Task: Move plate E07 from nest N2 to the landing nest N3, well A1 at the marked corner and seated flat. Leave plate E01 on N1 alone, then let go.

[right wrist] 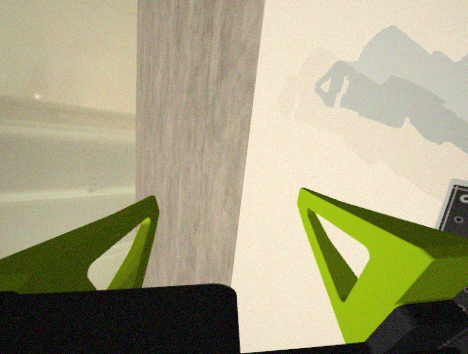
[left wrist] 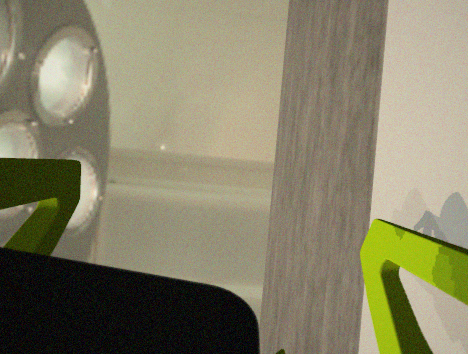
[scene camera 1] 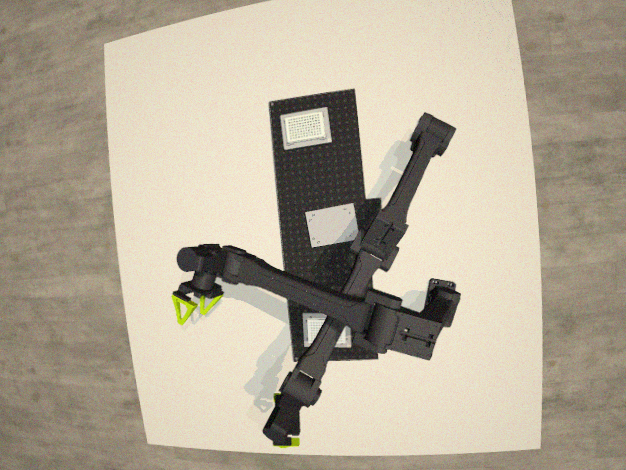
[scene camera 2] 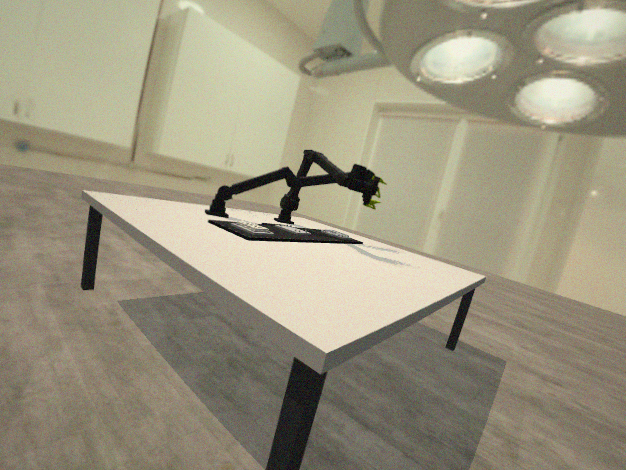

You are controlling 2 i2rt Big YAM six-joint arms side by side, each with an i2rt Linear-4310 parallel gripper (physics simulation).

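Note:
A white well plate [scene camera 1: 305, 126] [scene camera 2: 250, 227] sits on a grey nest at the top of the black board in scene camera 1. A second white plate [scene camera 1: 314, 331] sits on a nest at the board's bottom, partly hidden by an arm. Between them lies a bare grey nest [scene camera 1: 331, 225] with small corner marks. Labels and A1 marks are unreadable, so I cannot tell which plate is E07. My left gripper [scene camera 1: 193, 318] [left wrist: 227, 208] is open and empty, raised left of the board. My right gripper [scene camera 1: 285, 419] [right wrist: 228, 199] is open and empty, below the board in scene camera 1.
The black perforated board [scene camera 1: 323, 172] [scene camera 2: 262, 237] lies on the cream table [scene camera 1: 166, 151] [scene camera 2: 303, 288]. Both arms cross over the board's lower part in scene camera 1. A dark corner with holes shows at the right edge of the right wrist view. A large lamp [scene camera 2: 505, 96] hangs above.

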